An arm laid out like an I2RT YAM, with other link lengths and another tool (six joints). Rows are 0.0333 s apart.
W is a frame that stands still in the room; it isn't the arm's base.
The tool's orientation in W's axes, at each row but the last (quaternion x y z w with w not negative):
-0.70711 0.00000 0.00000 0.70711
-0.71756 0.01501 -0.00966 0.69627
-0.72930 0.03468 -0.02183 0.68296
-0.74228 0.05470 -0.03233 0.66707
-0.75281 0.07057 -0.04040 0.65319
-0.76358 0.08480 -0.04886 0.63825
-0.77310 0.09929 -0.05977 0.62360
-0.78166 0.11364 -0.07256 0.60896
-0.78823 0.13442 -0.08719 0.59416
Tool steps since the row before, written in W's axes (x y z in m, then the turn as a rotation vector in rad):
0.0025 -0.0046 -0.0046 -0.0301 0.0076 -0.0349
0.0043 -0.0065 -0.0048 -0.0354 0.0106 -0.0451
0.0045 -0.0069 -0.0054 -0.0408 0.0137 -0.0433
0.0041 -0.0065 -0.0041 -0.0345 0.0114 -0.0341
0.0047 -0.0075 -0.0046 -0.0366 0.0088 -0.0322
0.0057 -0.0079 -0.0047 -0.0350 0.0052 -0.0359
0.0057 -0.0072 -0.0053 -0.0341 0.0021 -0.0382
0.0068 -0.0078 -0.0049 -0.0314 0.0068 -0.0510
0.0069 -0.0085 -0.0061 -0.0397 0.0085 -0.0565
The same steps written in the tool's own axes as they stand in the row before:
0.0025 0.0046 -0.0046 -0.0301 0.0349 0.0076
0.0046 0.0050 -0.0062 -0.0354 0.0450 0.0107
0.0051 0.0057 -0.0061 -0.0411 0.0432 0.0133
0.0050 0.0046 -0.0055 -0.0348 0.0340 0.0108
0.0060 0.0053 -0.0060 -0.0365 0.0326 0.0076
0.0073 0.0056 -0.0057 -0.0341 0.0368 0.0051
0.0074 0.0062 -0.0045 -0.0325 0.0396 0.0028
0.0088 0.0060 -0.0044 -0.0308 0.0506 0.0111
0.0094 0.0073 -0.0040 -0.0391 0.0564 0.0117

